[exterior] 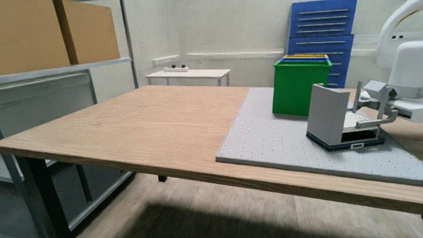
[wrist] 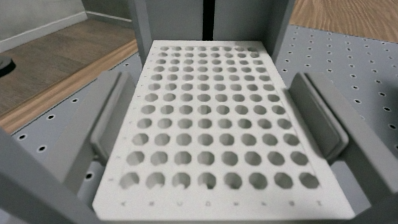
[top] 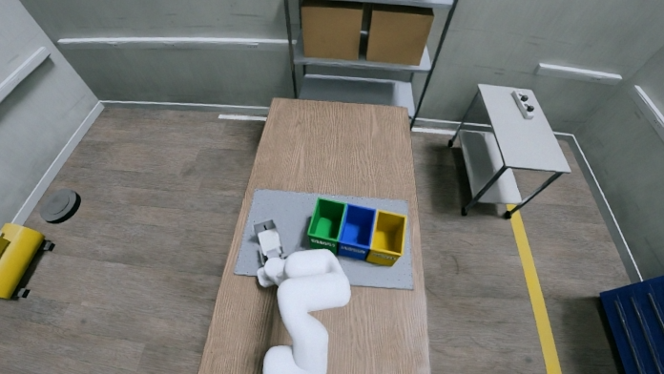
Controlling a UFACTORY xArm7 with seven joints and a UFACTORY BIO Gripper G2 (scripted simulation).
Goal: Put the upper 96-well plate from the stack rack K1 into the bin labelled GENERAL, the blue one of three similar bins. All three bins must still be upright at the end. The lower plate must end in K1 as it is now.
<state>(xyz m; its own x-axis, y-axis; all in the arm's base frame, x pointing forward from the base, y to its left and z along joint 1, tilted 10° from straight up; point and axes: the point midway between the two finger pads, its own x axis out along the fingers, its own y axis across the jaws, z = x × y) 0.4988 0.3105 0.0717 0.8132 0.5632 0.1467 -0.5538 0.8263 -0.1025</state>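
The dark plate lies 4 cm below my hand, 2 cm ahead of it and 1 cm to the left of it. Round my hand: green bin (22 cm to the right, 14 cm ahead, 3 cm above); white 96-well plate (2 cm ahead, 1 cm to the left, 1 cm below); blue general bin (35 cm to the right, 14 cm ahead, 3 cm above).
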